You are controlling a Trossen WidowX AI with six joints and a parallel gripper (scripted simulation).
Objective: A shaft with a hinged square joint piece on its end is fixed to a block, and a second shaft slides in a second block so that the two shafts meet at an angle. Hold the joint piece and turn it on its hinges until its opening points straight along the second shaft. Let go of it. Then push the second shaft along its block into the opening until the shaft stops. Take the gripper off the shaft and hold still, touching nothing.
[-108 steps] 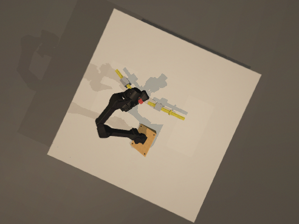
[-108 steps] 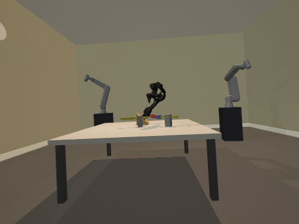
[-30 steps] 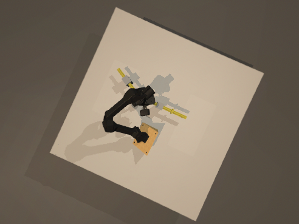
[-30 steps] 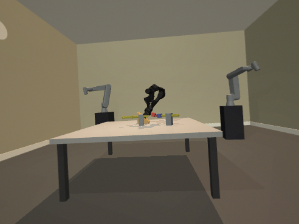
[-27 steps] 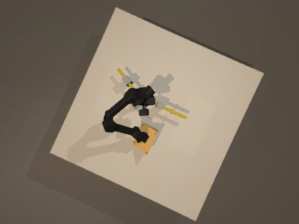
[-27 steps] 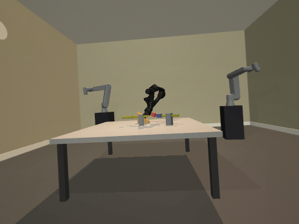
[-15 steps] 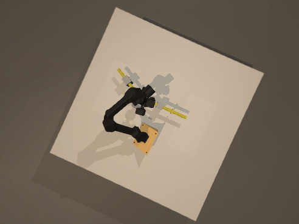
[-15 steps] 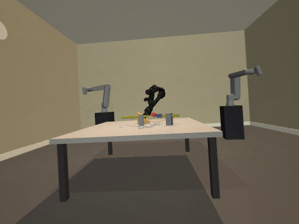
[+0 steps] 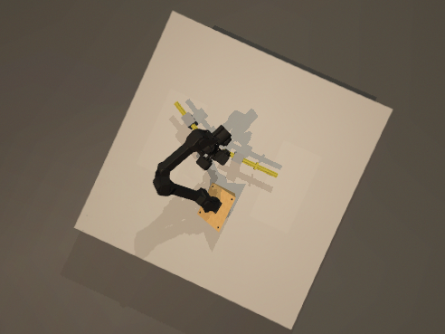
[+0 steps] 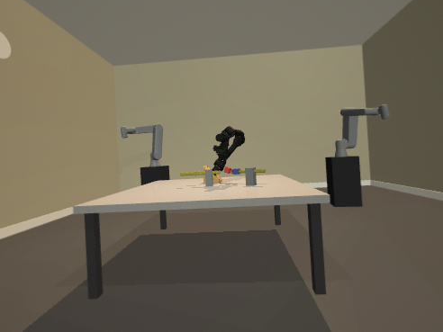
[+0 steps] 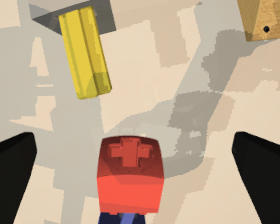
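Now: gripper tip 10 mm short of the red joint piece, 40 mm to the right of it and 60 mm above it.
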